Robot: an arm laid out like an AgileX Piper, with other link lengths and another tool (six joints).
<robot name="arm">
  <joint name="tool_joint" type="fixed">
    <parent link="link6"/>
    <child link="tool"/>
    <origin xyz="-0.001 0.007 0.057" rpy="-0.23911 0 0.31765"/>
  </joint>
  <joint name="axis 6" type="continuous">
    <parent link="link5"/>
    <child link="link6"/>
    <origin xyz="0 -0.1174 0" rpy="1.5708 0 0"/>
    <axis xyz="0 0 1"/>
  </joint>
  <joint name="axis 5" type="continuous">
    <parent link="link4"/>
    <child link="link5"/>
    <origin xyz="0 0 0" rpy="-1.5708 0 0"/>
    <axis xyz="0 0 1"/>
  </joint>
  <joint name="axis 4" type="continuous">
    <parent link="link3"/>
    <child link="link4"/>
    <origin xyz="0.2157 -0.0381 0" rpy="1.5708 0 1.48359"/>
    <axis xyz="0 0 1"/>
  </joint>
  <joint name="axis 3" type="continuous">
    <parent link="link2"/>
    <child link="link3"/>
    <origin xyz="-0.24 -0.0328 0"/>
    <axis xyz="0 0 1"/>
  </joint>
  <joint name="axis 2" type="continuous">
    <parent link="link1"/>
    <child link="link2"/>
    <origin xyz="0 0 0" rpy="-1.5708 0 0"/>
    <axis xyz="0 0 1"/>
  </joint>
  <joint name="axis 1" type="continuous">
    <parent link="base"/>
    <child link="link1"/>
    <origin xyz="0 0 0.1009"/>
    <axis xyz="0 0 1"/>
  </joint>
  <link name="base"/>
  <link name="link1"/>
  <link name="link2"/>
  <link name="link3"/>
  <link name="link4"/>
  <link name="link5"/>
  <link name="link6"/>
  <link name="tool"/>
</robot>
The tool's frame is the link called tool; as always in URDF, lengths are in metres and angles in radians. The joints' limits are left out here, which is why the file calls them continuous.
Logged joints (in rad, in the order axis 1, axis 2, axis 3, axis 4, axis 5, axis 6), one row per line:
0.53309, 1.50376, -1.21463, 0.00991, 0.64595, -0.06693
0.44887, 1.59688, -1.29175, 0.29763, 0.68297, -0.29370
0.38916, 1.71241, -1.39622, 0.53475, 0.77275, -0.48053
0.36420, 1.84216, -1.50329, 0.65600, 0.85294, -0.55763
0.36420, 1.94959, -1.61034, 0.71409, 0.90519, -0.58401
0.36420, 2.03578, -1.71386, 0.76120, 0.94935, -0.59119
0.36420, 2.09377, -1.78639, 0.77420, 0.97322, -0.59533
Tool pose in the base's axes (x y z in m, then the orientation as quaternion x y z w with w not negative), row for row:
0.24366, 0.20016, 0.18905, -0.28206, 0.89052, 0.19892, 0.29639
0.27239, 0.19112, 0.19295, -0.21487, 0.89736, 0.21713, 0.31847
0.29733, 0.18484, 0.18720, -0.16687, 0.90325, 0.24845, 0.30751
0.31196, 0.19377, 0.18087, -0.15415, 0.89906, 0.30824, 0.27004
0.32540, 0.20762, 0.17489, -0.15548, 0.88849, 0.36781, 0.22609
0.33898, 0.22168, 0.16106, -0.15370, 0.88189, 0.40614, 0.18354
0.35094, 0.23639, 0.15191, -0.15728, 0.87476, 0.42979, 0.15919
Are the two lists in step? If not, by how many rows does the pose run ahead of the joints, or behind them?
The pose runs 2 rows behind the joints: the pose in row i belongs to the joints in row i - 2.
